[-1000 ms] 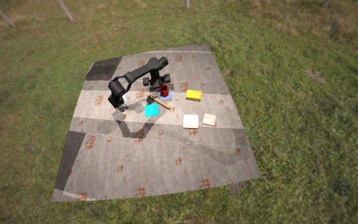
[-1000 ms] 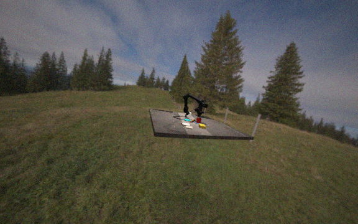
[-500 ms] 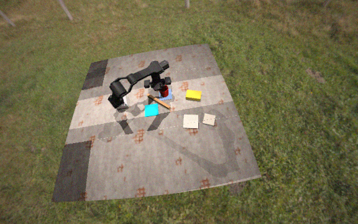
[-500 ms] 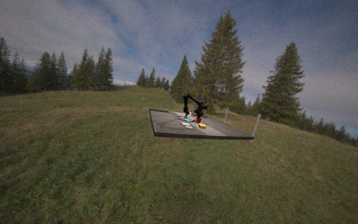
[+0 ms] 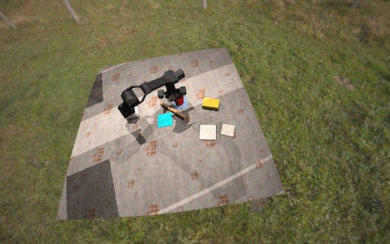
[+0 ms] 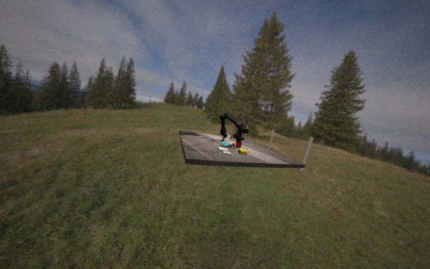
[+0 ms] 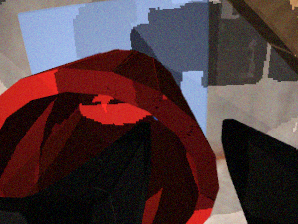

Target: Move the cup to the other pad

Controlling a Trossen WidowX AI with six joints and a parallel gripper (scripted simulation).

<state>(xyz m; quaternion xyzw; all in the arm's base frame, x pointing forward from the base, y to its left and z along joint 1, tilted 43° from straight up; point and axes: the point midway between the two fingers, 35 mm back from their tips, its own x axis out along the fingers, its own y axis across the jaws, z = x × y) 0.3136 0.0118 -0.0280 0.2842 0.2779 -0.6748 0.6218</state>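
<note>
Right now my gripper tip is 30 mm short of the light blue pad, 10 mm to the left of it and 50 mm above it. Round my gripper tip: cyan pad 80 mm behind, 130 mm to the right, 50 mm below; red cup 30 mm ahead; wooden stick 20 mm behind, 70 mm to the right, 40 mm below.
</note>
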